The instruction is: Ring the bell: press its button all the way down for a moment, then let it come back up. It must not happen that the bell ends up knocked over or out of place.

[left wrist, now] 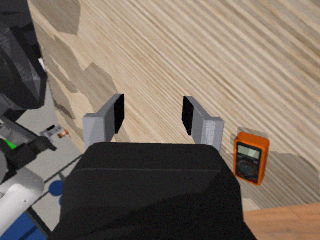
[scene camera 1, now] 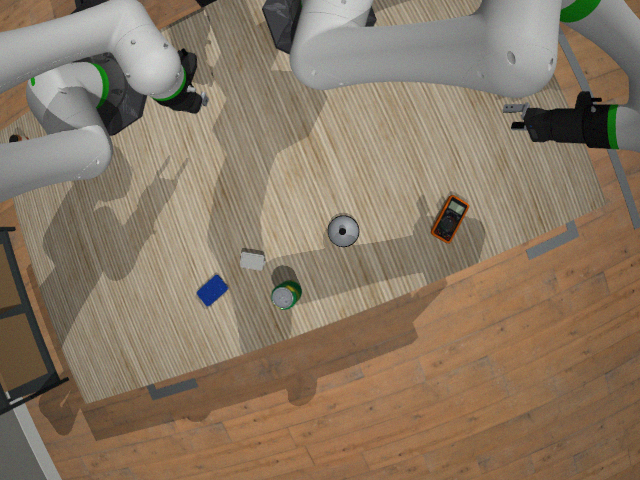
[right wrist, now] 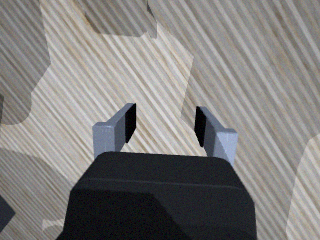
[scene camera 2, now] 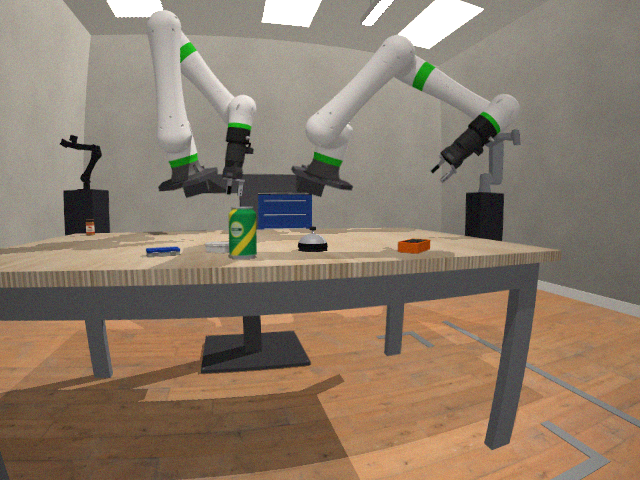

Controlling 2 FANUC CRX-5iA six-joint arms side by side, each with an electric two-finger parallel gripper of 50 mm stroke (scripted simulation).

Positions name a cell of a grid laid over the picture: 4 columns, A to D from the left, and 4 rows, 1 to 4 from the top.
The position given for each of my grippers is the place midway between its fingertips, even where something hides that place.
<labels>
my left gripper: left wrist B2; scene camera 1 D1; scene camera 2 C2; not seen in the right wrist view (out of frame)
</labels>
